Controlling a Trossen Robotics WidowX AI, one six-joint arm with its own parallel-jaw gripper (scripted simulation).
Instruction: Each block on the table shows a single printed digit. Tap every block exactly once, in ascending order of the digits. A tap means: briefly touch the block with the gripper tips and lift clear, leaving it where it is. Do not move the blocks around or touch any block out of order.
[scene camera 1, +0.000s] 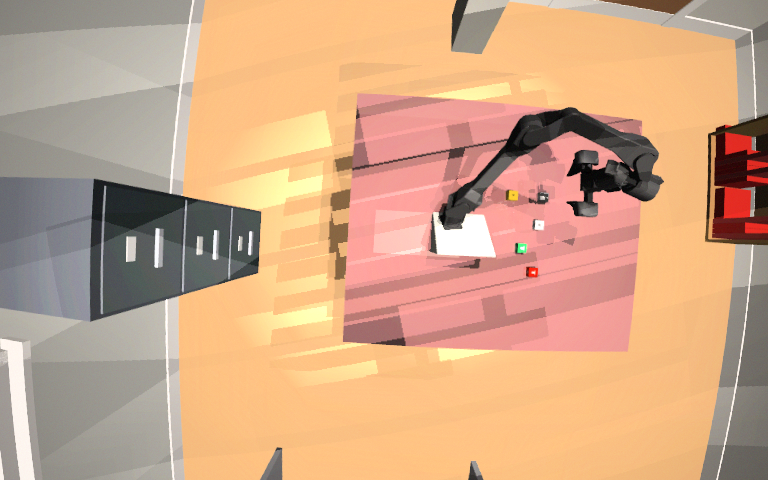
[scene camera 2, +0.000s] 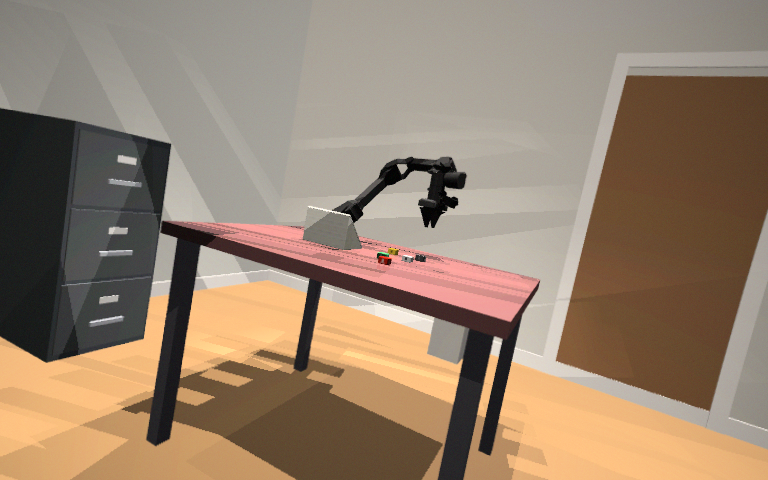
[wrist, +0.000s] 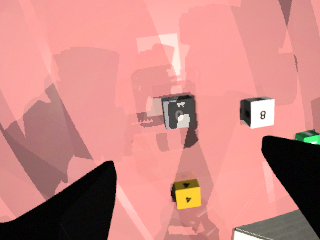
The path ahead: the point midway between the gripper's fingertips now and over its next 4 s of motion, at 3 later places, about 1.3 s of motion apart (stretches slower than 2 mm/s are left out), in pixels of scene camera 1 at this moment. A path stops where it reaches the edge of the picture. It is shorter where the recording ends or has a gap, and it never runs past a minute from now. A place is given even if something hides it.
The gripper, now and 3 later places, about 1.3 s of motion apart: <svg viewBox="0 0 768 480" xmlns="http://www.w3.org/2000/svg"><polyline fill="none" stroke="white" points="567,189 548,193 557,189 516,195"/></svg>
